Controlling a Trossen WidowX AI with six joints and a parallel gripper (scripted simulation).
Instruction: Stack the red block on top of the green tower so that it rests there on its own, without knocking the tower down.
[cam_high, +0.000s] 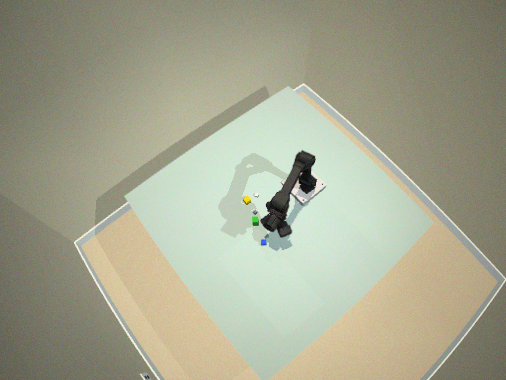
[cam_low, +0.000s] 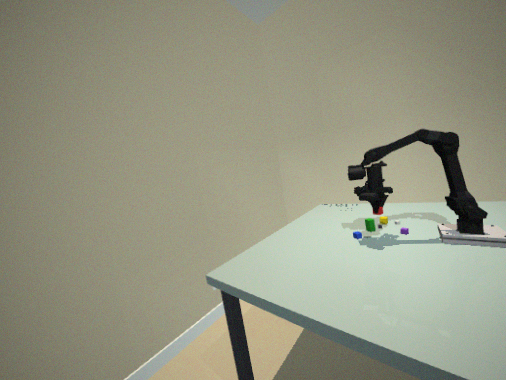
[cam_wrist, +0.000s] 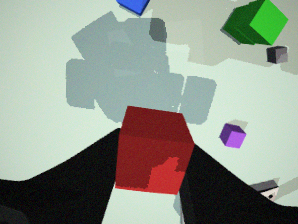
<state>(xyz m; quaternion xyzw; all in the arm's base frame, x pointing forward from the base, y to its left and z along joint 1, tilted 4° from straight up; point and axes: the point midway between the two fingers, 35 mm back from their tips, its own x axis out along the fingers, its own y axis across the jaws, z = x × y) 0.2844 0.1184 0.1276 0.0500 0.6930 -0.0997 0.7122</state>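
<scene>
Right now my gripper tip is 160 mm to the left of the small grey cube, 120 mm above it and 30 mm short of it. Round my gripper tip: purple cube (120 mm below, 110 mm to the right, 80 mm behind); then red block (10 mm above); then blue cube (120 mm below, 90 mm ahead, 10 mm to the left).
</scene>
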